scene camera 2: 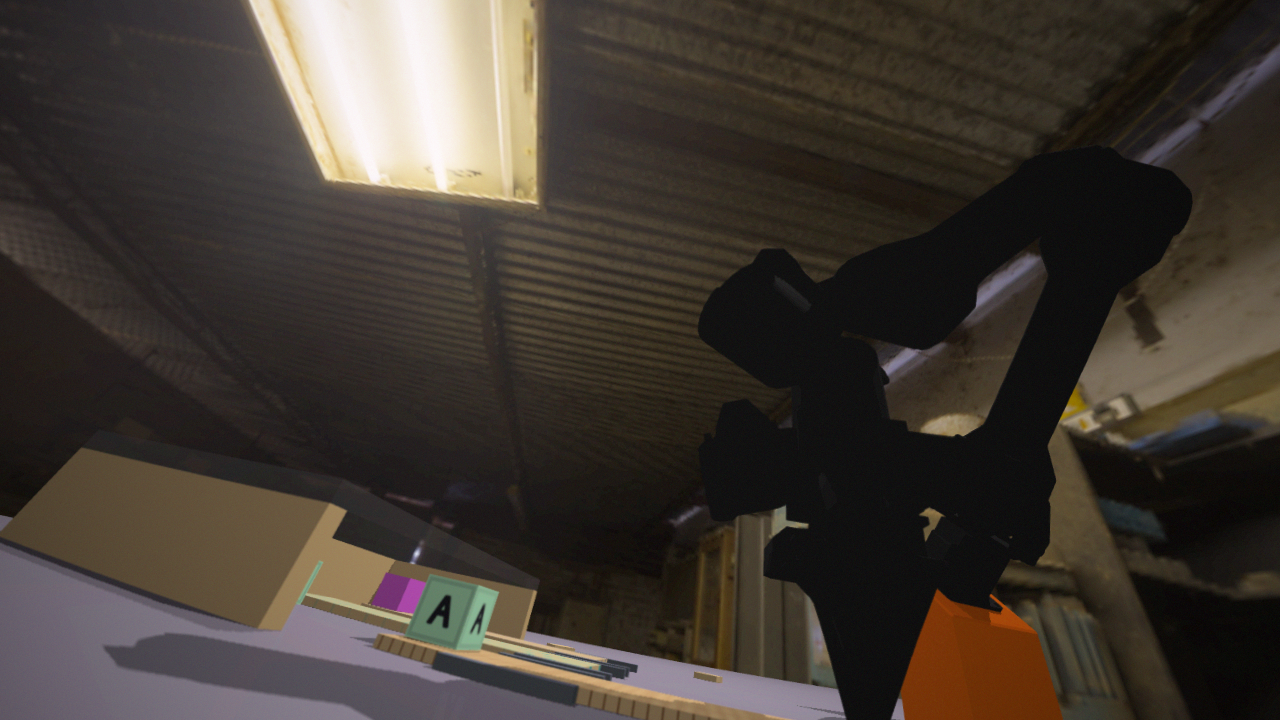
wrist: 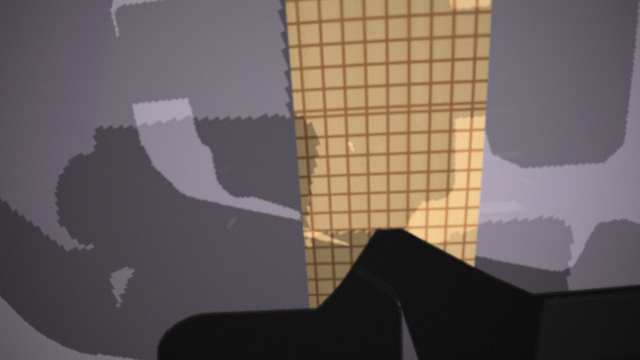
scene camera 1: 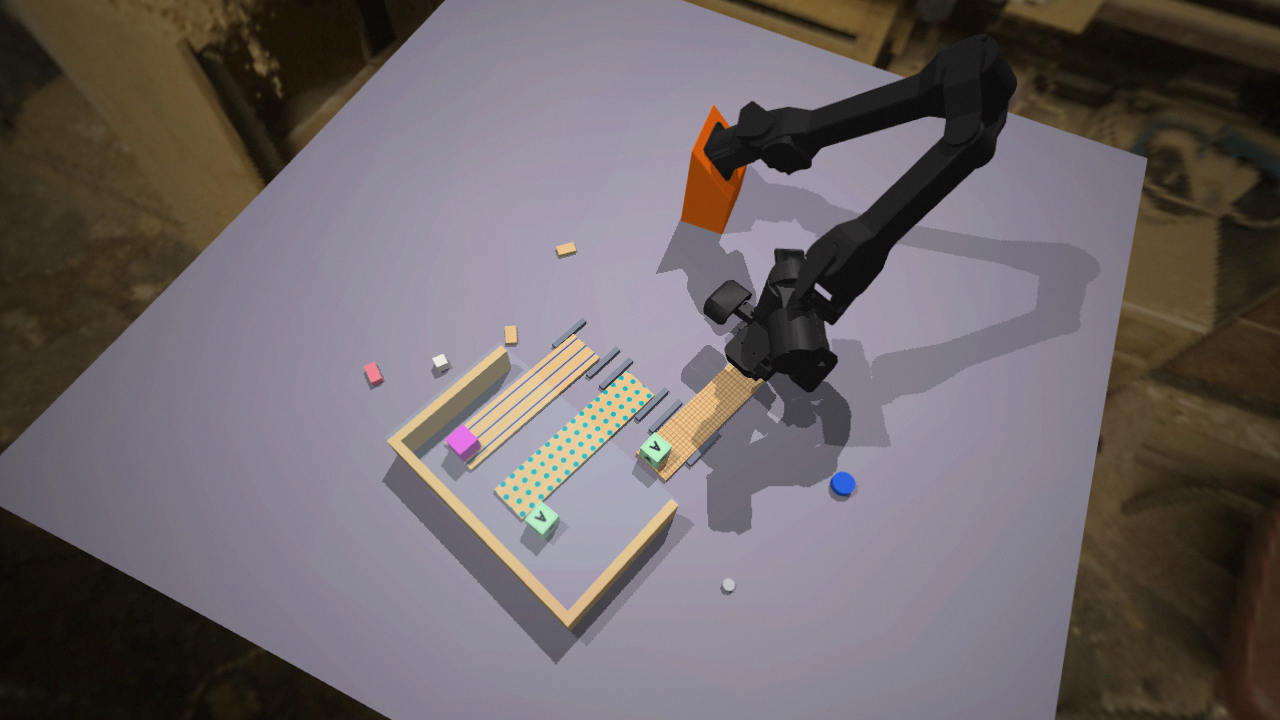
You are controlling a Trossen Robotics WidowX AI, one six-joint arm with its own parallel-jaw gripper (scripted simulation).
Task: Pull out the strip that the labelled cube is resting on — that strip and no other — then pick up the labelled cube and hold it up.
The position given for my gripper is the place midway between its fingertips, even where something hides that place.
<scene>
In view: my gripper [scene camera 1: 756, 363] and a grid strip [scene camera 1: 730, 389].
The grid strip shows as well in the wrist view [wrist: 389, 110]. My gripper also shows in the wrist view [wrist: 388, 242].
</scene>
